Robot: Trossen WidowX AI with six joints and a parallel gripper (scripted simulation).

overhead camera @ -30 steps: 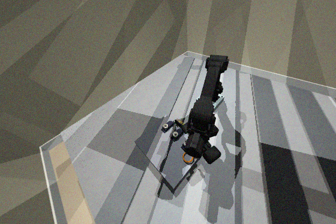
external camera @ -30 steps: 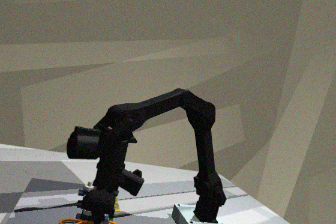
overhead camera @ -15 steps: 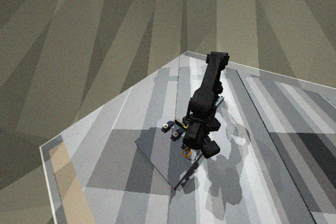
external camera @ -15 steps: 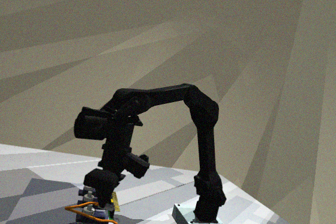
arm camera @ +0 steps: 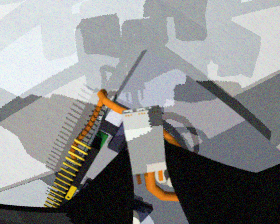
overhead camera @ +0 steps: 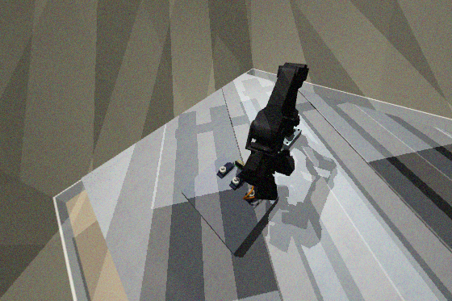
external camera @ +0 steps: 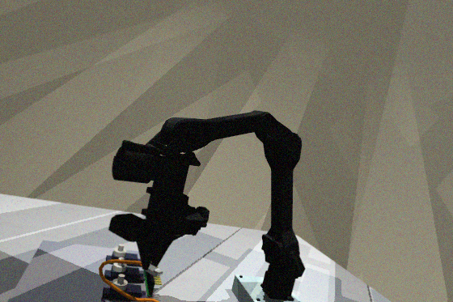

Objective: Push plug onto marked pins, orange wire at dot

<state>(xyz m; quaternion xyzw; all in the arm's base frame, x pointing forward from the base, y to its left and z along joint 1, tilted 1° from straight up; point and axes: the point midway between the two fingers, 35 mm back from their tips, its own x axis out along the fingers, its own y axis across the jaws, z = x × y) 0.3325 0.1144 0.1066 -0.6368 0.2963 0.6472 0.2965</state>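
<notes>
My gripper tip is now 90 mm to the left of the yellow band, 40 mm above it and 20 mm past it. Also, from my gripper tip: grey plate 140 mm ahead, 90 mm to the right, 90 mm below.
</notes>
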